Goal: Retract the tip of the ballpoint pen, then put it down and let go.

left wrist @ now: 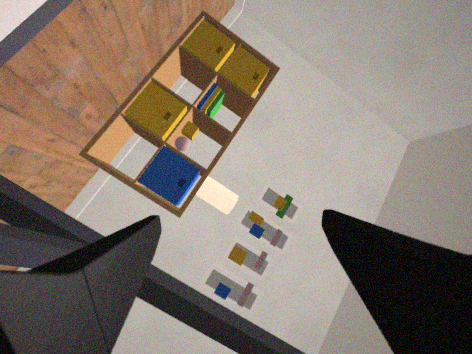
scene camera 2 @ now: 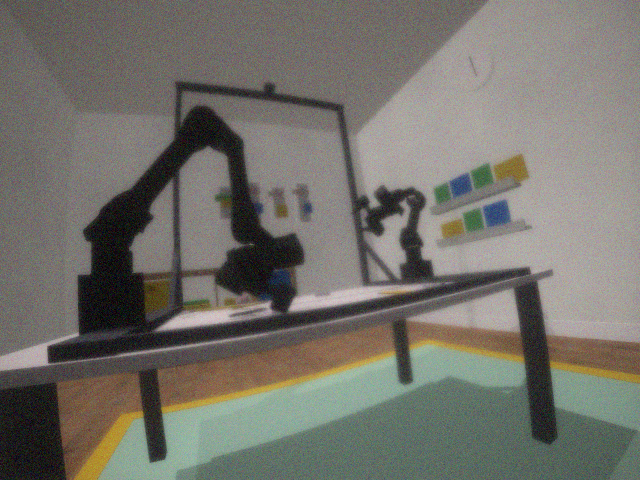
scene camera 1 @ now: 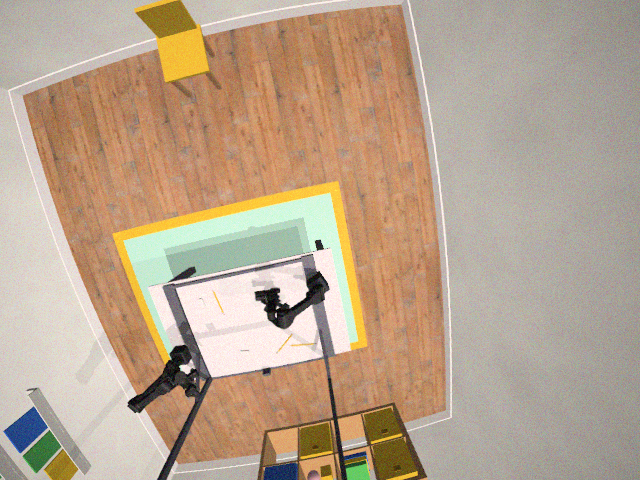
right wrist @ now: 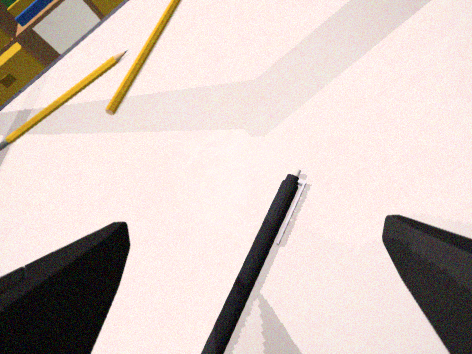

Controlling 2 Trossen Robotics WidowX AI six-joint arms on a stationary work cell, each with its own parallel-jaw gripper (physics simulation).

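Places are measured from the left arm's base along level axes (x ahead, y left, z up), in metres.
Where they show: left gripper, fingertip midpoint: [left wrist: 242, 220] [scene camera 2: 355, 222] [scene camera 1: 200, 393]; right gripper, fingertip midpoint: [scene camera 2: 257, 301] [right wrist: 257, 230]; left arm's base, origin of the base link: [scene camera 1: 178, 359]; right arm's base, origin of the base link: [scene camera 1: 318, 288].
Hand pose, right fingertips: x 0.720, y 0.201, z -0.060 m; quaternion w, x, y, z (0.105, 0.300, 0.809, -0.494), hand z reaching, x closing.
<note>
Things, the pixels of their centre, and the offset from my right fingertips. Level surfaces: height alone.
- ballpoint pen, body centre: [right wrist: 239, 300] [scene camera 2: 248, 312] dx +0.024, dy +0.005, dz -0.024 m
- white table, its level: dz -0.027 m
- pencil, body centre: [scene camera 1: 218, 302] dx -0.363, dy +0.120, dz -0.024 m
- small dark item, body centre: [scene camera 1: 245, 352] dx -0.291, dy -0.276, dz -0.021 m
The ballpoint pen [right wrist: 250, 270] [scene camera 2: 250, 312] is black with a silver clip and lies on the white table [scene camera 1: 232, 361] [right wrist: 165, 190]. Its push button sticks out at the upper end in the right wrist view; its lower end is cut off there, so the tip is hidden. I cannot make the pen out in scene camera 1. My right gripper [right wrist: 257, 230] [scene camera 2: 258, 299] [scene camera 1: 262, 295] is open above it, with the pen's clip end showing between the fingers, not gripped. My left gripper [left wrist: 242, 220] [scene camera 2: 366, 215] [scene camera 1: 194, 383] is open, empty and raised at the table's far-left side in scene camera 1.
Two yellow pencils [right wrist: 65, 100] [right wrist: 142, 60] lie beyond the pen; another pencil [scene camera 1: 218, 302] lies towards the left of the table. A small dark item [scene camera 1: 245, 350] lies near the lower edge. A dark metal frame [scene camera 2: 351, 191] rises over the table.
</note>
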